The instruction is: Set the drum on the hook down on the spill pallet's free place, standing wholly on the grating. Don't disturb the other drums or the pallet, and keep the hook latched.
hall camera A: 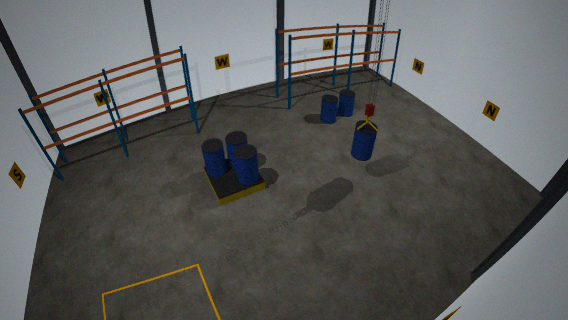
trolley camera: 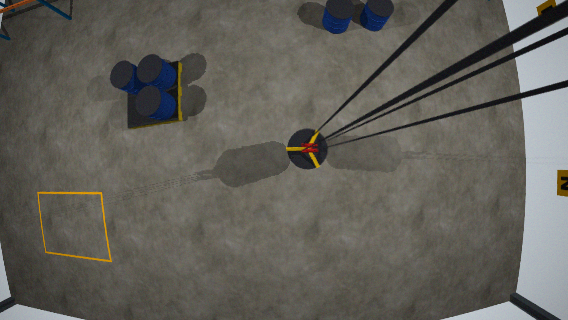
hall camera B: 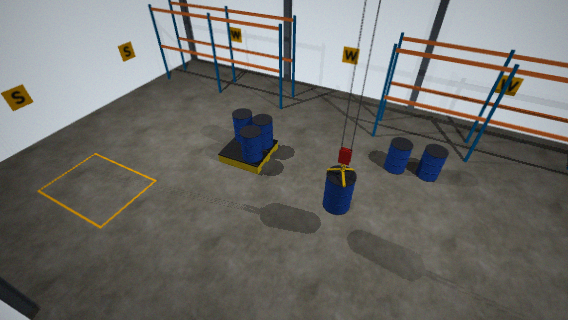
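A blue drum (hall camera A: pixel 363 146) (hall camera B: pixel 338 196) (trolley camera: pixel 298 159) with a dark lid hangs upright above the floor, its shadows apart from it. My gripper (hall camera A: pixel 368 124) (hall camera B: pixel 343 170) (trolley camera: pixel 309 148), a yellow three-legged grab under the red hook block (hall camera A: pixel 370 110) (hall camera B: pixel 345 156), is shut on this drum at its lid. The hook latch is too small to judge. The spill pallet (hall camera A: pixel 242 194) (hall camera B: pixel 237 163) (trolley camera: pixel 180 100), yellow-sided with dark grating, carries three upright blue drums. Its free corner is nearest the viewer in hall camera A, at the left in hall camera B and lower left in the trolley view.
Two more blue drums, one (hall camera A: pixel 329 111) (hall camera B: pixel 398 156) (trolley camera: pixel 337 19) beside the other (hall camera A: pixel 347 105) (hall camera B: pixel 432 164) (trolley camera: pixel 376 17), stand on the floor near the right rack (hall camera A: pixel 289 75). A left rack (hall camera A: pixel 114 120) (hall camera B: pixel 213 50) stands along wall W. An orange outline (hall camera A: pixel 150 279) (hall camera B: pixel 126 167) (trolley camera: pixel 70 192) marks the floor.
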